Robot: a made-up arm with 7 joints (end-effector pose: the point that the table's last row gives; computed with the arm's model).
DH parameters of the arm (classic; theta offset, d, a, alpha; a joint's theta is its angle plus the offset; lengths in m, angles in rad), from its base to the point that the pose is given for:
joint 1: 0 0.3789 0 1.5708
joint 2: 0 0.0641 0 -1.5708
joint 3: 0 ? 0.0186 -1.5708
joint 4: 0 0.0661 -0.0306 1.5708
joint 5: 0 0.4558 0 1.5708
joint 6: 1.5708 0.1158 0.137 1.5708
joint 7: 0 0.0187 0 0
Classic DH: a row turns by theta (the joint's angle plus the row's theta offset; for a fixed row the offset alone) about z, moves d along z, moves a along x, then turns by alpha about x.
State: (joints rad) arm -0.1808 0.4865 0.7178 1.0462 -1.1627 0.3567 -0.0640
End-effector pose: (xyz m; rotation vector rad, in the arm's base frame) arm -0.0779 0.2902 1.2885 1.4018 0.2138 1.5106
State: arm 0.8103 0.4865 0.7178 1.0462 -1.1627 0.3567 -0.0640
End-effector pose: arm -0.2855 0.0938 1.2885 1.3498 1.0195 2.2816
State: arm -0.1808 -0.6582 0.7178 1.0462 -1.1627 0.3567 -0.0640
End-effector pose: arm 0.8112 0.1277 0.8721 2.2899 0.7477 0.5923
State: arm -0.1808 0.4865 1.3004 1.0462 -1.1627 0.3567 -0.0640
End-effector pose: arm -0.2623 0.4418 1.1781 1.2194 0.8282 1.7791
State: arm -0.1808 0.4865 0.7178 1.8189 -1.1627 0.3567 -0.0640
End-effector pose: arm 0.2512 0.3454 0.9731 1.5350 0.6467 0.7426
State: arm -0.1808 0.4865 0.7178 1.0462 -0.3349 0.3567 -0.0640
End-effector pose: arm -0.0019 0.2314 1.2831 2.0655 0.7088 1.7925
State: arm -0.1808 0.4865 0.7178 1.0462 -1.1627 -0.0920 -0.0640
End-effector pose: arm -0.0342 0.2470 1.2913 1.7205 -0.0426 1.1592
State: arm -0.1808 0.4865 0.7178 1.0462 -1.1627 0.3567 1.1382
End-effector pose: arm -0.0779 0.2902 1.2885 1.5997 -0.7723 2.4303
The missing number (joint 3, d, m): 0.4395
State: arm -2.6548 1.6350 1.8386 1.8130 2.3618 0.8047 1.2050
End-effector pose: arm 0.3621 -0.2981 0.1390 -0.2894 2.4824 -0.7628
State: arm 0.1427 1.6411 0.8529 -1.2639 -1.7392 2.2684 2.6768
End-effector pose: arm -0.3707 -0.2763 -0.0542 2.4811 -1.4592 -0.2071
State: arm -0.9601 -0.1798 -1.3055 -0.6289 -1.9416 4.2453 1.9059
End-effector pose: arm 0.2386 0.1352 1.0236 2.3706 0.4492 -0.4077
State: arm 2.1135 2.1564 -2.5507 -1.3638 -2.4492 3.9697 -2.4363
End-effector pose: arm 0.2022 -0.4392 0.4838 -1.5846 1.5282 -0.3658
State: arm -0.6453 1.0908 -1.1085 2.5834 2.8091 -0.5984 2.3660
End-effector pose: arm -0.0643 -0.3455 0.6975 -0.5186 -0.4988 0.9344
